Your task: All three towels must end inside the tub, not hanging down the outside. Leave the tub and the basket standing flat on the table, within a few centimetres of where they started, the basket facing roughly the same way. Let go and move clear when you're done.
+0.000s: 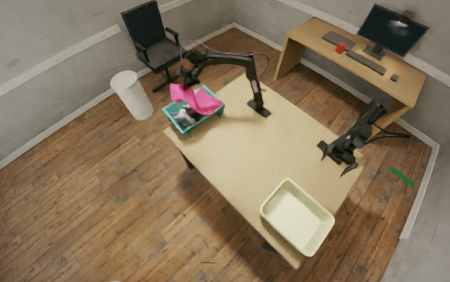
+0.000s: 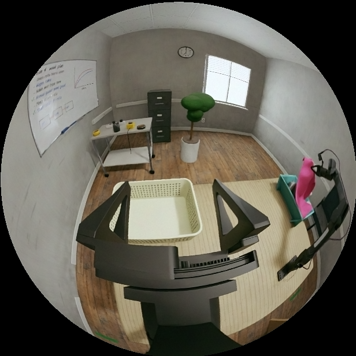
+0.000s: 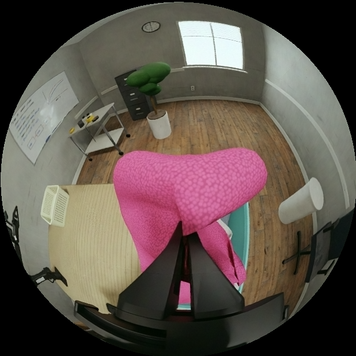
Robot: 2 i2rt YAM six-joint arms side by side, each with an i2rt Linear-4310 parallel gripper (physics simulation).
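Observation:
My right gripper (image 1: 184, 84) (image 3: 185, 224) is shut on the pink towel (image 1: 204, 102) (image 2: 304, 189) (image 3: 190, 180), which hangs from its fingertips above the teal container (image 1: 173, 120) (image 2: 287, 197) (image 3: 243, 235), its lower folds reaching into and over that container. A white towel (image 1: 184, 118) lies inside the teal container, partly covered; a grey towel beside it is hard to make out. The cream perforated container (image 1: 282, 234) (image 2: 194, 207) (image 3: 58, 206) is empty and upright at the opposite end. My left gripper (image 1: 333, 167) (image 2: 171, 183) is open and empty, raised near the cream container.
Both containers stand on the wooden table (image 1: 235, 160) (image 2: 250, 215) (image 3: 90, 225), near its edges. A white bin (image 1: 132, 95) (image 3: 301, 201) and an office chair (image 1: 160, 50) stand on the floor beyond the teal container. A desk (image 1: 320, 50) with a monitor stands behind the arms.

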